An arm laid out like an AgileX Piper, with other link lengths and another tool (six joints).
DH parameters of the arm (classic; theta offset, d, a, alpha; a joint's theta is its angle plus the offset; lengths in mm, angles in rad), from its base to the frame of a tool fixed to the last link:
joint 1: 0 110.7 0 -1.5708
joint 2: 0.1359 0 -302.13 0
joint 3: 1.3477 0 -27.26 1.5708
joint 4: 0 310.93 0 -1.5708
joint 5: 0 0 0 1.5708
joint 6: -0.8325 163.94 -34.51 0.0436
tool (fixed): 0 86 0 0
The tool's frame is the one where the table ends.
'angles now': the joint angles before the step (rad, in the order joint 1, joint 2, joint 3, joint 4, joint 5, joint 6). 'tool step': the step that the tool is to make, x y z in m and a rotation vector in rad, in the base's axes. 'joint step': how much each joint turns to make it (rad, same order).
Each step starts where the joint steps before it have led.
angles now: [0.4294, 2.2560, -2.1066, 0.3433, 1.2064, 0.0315]
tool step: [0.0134, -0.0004, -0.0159, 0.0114, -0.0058, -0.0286]
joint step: [-0.0086, 0.0352, -0.0039, 0.0079, -0.0454, 0.0044]
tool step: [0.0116, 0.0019, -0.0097, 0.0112, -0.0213, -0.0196]
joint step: [-0.0022, 0.0238, -0.0015, 0.0033, -0.0494, 0.0001]
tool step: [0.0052, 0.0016, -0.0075, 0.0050, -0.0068, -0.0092]
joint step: [0.0000, 0.0159, -0.0002, 0.0029, -0.0255, 0.0001]
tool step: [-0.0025, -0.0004, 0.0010, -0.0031, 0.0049, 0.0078]
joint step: [-0.0001, -0.0031, -0.0001, 0.0003, 0.0111, -0.0046]
